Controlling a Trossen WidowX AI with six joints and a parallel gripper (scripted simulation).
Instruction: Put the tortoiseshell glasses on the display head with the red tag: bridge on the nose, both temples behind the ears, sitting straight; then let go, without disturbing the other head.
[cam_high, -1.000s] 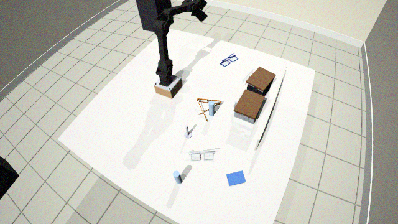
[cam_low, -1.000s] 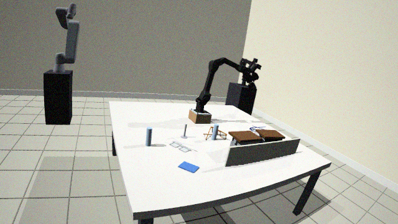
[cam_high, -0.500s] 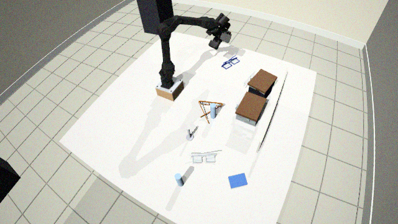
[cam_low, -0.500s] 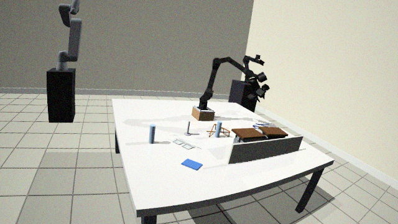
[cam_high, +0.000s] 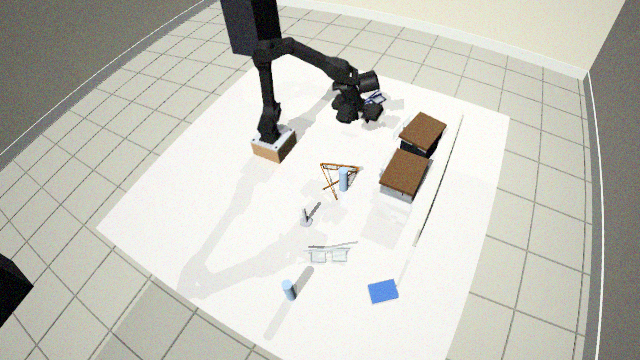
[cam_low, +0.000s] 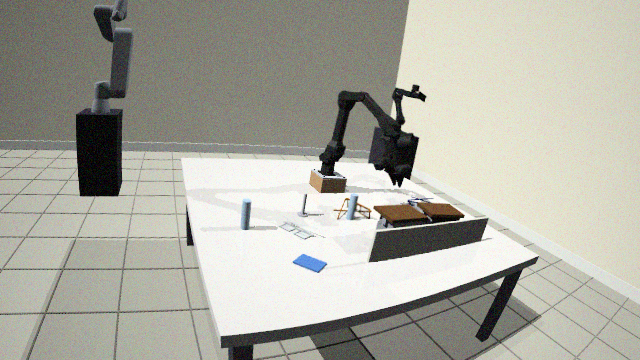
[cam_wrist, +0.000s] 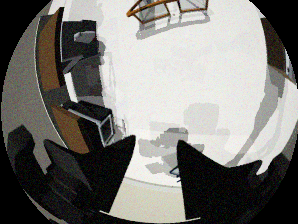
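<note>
The grey post is 400 mm to the right of my gripper tip, 100 mm below it and 30 mm behind it. Round my gripper tip: blue flat square (520 mm to the right, 290 mm ahead, 120 mm below); low white panel (330 mm ahead, 70 mm below, 40 mm to the right).
</note>
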